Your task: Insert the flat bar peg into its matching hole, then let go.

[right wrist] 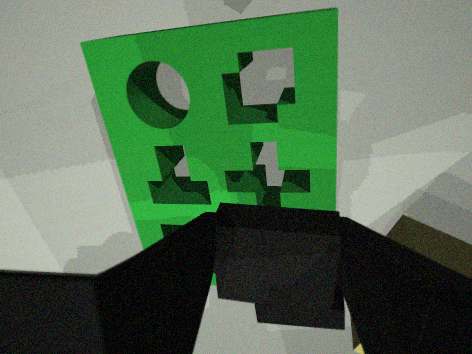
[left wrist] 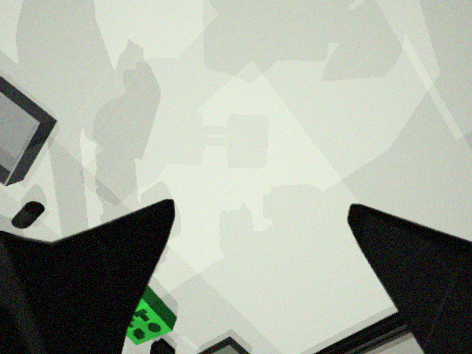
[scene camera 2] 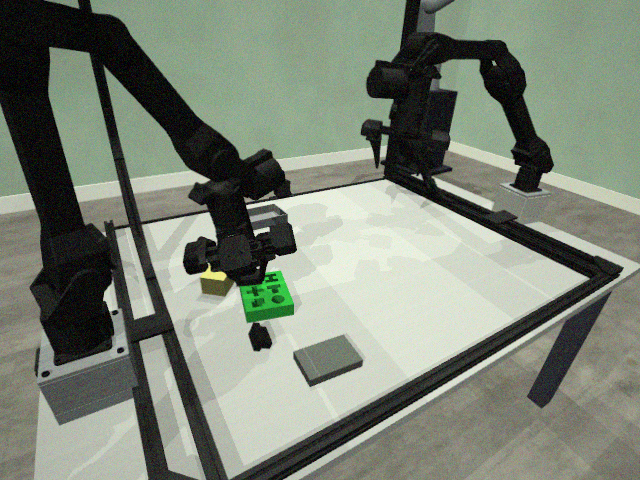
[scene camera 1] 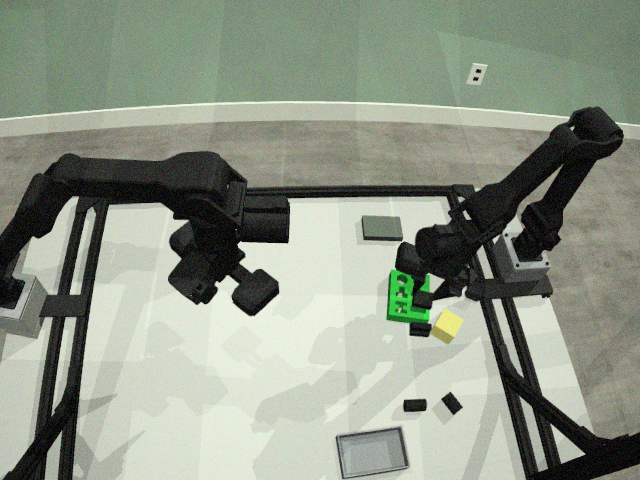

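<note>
The green hole board [scene camera 1: 391, 304] [scene camera 2: 268, 312] [left wrist: 164, 311] [right wrist: 200, 42] lies flat, with round, plus and other holes visible. My right gripper [scene camera 1: 422, 292] [right wrist: 274, 227] is shut on the dark flat bar peg [right wrist: 277, 260], over the board's near end in the right wrist view. The peg and fingers hide the board's surface beyond the plus hole, so the bar's hole does not show and I cannot tell how high the peg is. My left gripper [scene camera 1: 227, 296] [scene camera 2: 404, 175] [left wrist: 260, 209] is open and empty, high above the table, well apart from the board.
A yellow block [scene camera 1: 447, 326] [scene camera 2: 216, 284] and a black piece [scene camera 1: 420, 329] lie beside the board. Another black piece [scene camera 2: 260, 336] and a grey slab [scene camera 1: 381, 228] [scene camera 2: 328, 359] lie nearby. Two black pegs [scene camera 1: 415, 405] [scene camera 1: 451, 403] lie near a grey tray [scene camera 1: 339, 457].
</note>
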